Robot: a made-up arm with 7 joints. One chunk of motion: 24 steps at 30 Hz.
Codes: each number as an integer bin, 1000 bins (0 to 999) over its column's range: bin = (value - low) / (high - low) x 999, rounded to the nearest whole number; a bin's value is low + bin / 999 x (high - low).
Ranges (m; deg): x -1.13..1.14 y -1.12..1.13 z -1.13..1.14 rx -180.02..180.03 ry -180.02..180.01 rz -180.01..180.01
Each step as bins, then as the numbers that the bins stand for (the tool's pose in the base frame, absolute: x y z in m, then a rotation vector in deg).
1 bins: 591 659 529 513 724 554
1 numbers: 0.2129 0.3642 0.0720 4.87 80.90 19.64
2 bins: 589 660 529 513 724 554
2 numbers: 0.2084 0.3665 0.0720 4.87 80.90 19.64
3 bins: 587 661 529 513 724 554
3 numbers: 0.2038 0.3687 0.0720 4.87 80.90 19.64
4 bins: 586 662 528 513 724 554
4 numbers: 0.2016 0.3710 0.0698 4.87 80.90 19.64
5 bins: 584 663 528 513 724 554
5 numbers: 0.1970 0.3732 0.0698 4.87 80.90 19.64
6 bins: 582 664 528 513 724 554
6 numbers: 0.1925 0.3755 0.0698 4.87 80.90 19.64
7 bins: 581 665 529 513 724 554
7 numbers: 0.1902 0.3777 0.0720 4.87 80.90 19.64
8 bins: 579 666 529 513 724 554
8 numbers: 0.1856 0.3800 0.0720 4.87 80.90 19.64
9 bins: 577 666 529 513 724 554
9 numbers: 0.1811 0.3800 0.0720 4.87 80.90 19.64
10 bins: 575 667 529 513 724 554
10 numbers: 0.1766 0.3823 0.0720 4.87 80.90 19.64
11 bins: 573 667 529 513 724 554
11 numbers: 0.1720 0.3823 0.0720 4.87 80.90 19.64
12 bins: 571 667 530 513 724 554
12 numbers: 0.1675 0.3823 0.0743 4.87 80.90 19.64
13 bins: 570 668 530 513 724 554
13 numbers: 0.1652 0.3845 0.0743 4.87 80.90 19.64
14 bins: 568 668 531 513 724 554
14 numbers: 0.1607 0.3845 0.0766 4.87 80.90 19.64
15 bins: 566 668 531 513 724 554
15 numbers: 0.1561 0.3845 0.0766 4.87 80.90 19.64
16 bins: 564 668 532 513 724 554
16 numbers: 0.1516 0.3845 0.0788 4.87 80.90 19.64
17 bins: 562 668 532 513 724 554
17 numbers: 0.1470 0.3845 0.0788 4.87 80.90 19.64
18 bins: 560 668 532 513 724 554
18 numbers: 0.1425 0.3845 0.0788 4.87 80.90 19.64
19 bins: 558 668 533 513 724 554
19 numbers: 0.1379 0.3845 0.0811 4.87 80.90 19.64
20 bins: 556 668 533 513 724 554
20 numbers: 0.1334 0.3845 0.0811 4.87 80.90 19.64
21 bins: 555 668 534 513 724 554
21 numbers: 0.1311 0.3845 0.0834 4.87 80.90 19.64
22 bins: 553 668 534 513 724 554
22 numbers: 0.1266 0.3845 0.0834 4.87 80.90 19.64
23 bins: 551 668 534 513 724 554
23 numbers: 0.1220 0.3845 0.0834 4.87 80.90 19.64
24 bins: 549 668 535 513 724 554
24 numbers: 0.1175 0.3845 0.0857 4.87 80.90 19.64
